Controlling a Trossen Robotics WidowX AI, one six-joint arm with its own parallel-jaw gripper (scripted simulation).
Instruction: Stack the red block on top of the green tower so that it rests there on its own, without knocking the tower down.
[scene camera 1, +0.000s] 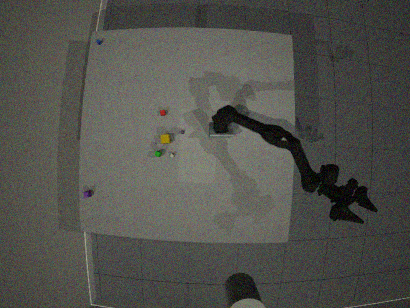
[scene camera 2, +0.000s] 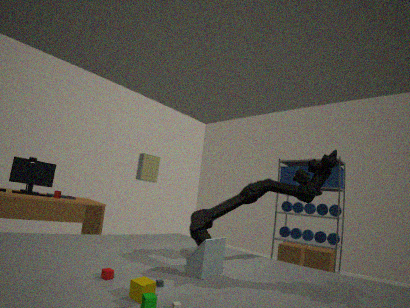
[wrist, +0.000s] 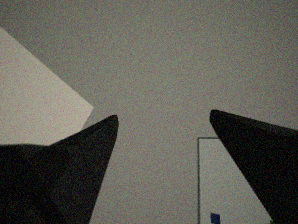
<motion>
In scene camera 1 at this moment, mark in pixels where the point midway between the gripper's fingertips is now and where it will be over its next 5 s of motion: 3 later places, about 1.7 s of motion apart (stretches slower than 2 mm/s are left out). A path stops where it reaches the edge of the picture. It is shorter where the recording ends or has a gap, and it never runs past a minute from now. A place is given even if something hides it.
The gripper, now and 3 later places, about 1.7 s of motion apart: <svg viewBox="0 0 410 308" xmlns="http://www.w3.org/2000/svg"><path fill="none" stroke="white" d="M370 216L147 234L158 111L163 112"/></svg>
</motion>
